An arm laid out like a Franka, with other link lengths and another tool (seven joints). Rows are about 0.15 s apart.
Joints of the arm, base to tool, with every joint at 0 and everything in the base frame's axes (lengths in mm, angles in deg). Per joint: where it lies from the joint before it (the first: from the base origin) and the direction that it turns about. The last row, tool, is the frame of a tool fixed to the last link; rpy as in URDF.
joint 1: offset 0.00 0.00 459.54 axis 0 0 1
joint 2: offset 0.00 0.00 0.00 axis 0 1 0
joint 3: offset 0.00 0.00 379.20 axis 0 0 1
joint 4: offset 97.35 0.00 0.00 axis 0 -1 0
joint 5: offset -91.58 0.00 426.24 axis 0 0 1
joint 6: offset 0.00 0.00 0.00 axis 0 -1 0
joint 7: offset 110.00 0.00 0.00 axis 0 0 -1
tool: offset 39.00 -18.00 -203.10 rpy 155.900 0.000 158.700
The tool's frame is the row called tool.
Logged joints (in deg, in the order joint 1, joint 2, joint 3, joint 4, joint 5, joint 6, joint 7), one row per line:
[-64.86 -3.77 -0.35 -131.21 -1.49 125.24 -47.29]
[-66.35 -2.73 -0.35 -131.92 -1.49 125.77 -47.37]
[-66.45 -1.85 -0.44 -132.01 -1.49 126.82 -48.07]
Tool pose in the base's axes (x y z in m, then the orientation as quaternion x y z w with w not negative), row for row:
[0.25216 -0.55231 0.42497 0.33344 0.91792 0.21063 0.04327]
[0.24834 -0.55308 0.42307 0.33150 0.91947 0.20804 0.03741]
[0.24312 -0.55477 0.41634 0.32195 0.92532 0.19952 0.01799]
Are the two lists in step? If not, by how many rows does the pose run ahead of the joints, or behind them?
The pose runs 2 rows ahead of the joints: the pose in row i belongs to the joints in row i + 2.
